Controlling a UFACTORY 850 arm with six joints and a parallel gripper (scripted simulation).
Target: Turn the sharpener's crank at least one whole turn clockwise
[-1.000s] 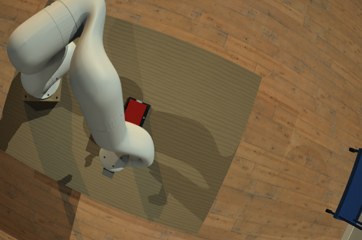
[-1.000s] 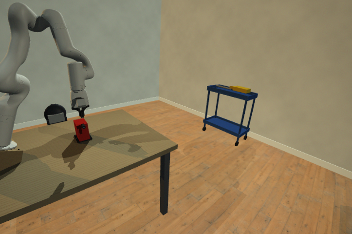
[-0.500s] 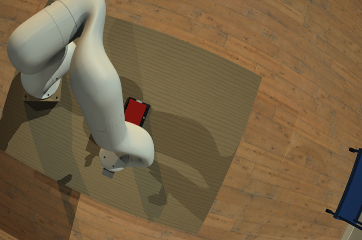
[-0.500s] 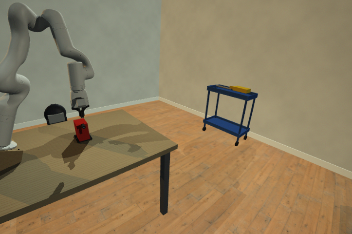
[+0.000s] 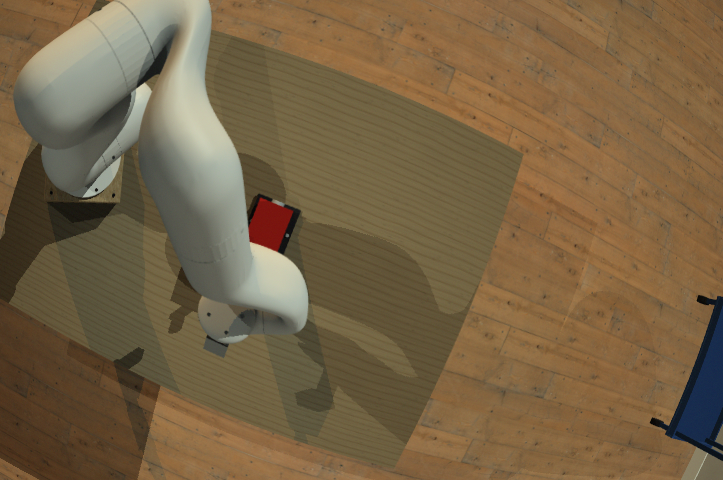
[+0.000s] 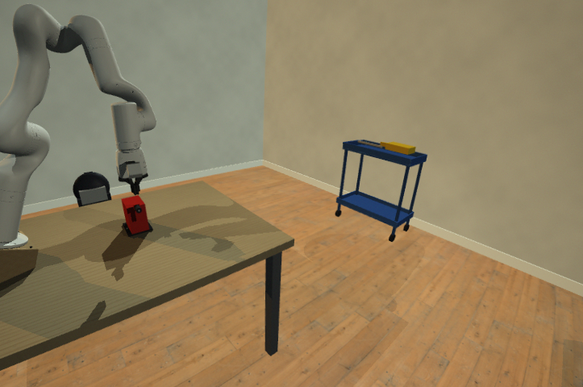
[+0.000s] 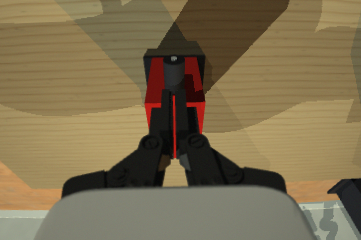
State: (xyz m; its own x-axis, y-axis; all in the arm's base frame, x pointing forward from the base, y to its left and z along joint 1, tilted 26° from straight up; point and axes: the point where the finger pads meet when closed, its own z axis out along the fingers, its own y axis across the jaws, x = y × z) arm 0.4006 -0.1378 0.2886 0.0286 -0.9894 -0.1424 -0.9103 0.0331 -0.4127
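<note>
Now: the black crank knob 9 cm below my hand and 2 cm to the left of it.
</note>
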